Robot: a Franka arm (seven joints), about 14 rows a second.
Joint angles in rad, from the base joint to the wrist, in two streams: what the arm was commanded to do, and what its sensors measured. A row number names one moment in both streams.
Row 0, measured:
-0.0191 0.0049 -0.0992 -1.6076 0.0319 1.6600 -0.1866
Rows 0 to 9, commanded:
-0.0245 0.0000 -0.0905 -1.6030 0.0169 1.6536 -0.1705
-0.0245 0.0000 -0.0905 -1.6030 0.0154 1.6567 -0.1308
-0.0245 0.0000 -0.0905 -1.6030 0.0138 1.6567 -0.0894
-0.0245 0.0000 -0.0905 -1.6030 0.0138 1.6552 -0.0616
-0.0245 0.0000 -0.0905 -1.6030 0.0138 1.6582 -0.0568
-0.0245 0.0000 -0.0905 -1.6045 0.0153 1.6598 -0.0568
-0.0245 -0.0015 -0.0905 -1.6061 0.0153 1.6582 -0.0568
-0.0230 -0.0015 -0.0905 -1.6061 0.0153 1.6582 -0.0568
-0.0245 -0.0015 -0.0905 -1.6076 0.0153 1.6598 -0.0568
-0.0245 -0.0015 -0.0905 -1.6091 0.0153 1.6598 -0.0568
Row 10, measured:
-0.0192 0.0049 -0.0992 -1.6064 0.0319 1.6601 -0.0752
